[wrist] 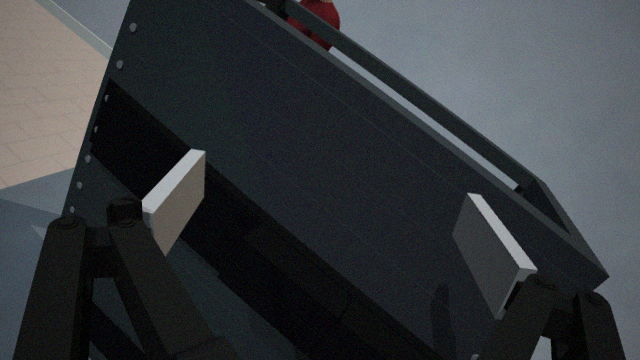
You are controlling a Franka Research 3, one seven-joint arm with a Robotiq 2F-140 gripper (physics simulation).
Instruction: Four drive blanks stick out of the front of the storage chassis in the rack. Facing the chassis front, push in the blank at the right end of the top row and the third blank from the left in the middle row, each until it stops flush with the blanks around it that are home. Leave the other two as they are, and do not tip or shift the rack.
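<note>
The dark rack (pixel 300 140) fills much of the wrist view and appears slanted, with a broad plain panel facing the camera. A black recessed band (pixel 145 132) runs across it from upper left to lower right. Faint panel edges show in the band's lower part, but it is too dark to make out the storage chassis or separate drive blanks, or to tell which ones stick out. My gripper (pixel 334 195) is open and empty, its two pale fingertip pads wide apart in front of the rack. The left pad overlaps the black band; the right pad overlaps the panel. Contact cannot be told.
An open frame edge (pixel 435 110) runs along the rack's upper side. Rivets line its left edge. A figure in red (pixel 320 22) shows behind the top edge. Tan tiled floor (pixel 45 95) lies at the left, and a grey-blue wall (pixel 540 90) stands behind at the right.
</note>
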